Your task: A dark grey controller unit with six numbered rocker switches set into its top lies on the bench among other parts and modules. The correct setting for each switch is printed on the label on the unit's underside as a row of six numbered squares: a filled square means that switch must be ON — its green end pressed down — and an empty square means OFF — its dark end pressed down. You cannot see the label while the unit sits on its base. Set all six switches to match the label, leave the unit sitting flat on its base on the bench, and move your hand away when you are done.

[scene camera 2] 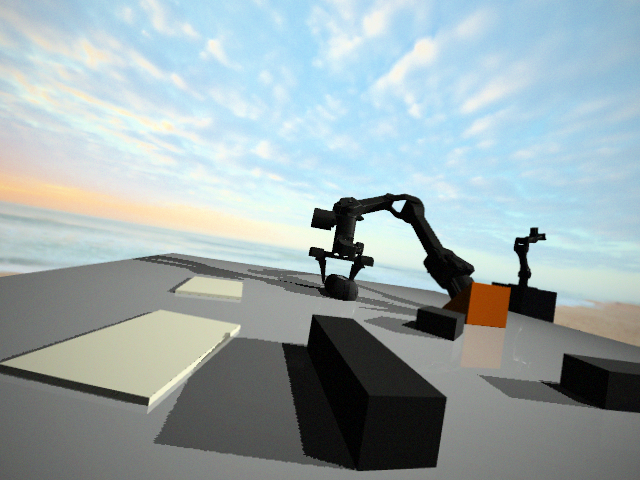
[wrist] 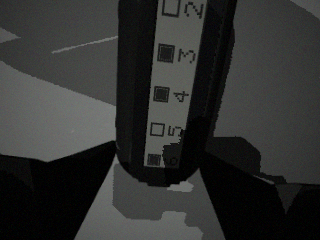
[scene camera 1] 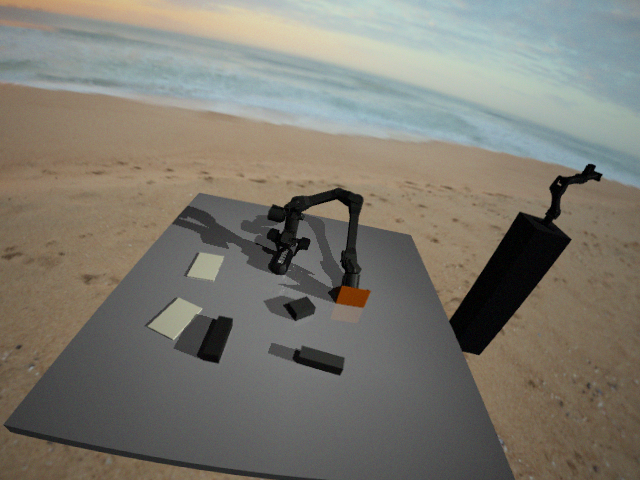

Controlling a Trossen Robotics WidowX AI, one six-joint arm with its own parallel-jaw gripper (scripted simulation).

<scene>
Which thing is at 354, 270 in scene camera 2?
The gripper.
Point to a small dark block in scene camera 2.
447, 324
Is the gripper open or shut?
Open.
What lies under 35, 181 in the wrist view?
The gripper.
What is the gripper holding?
Nothing.
</scene>
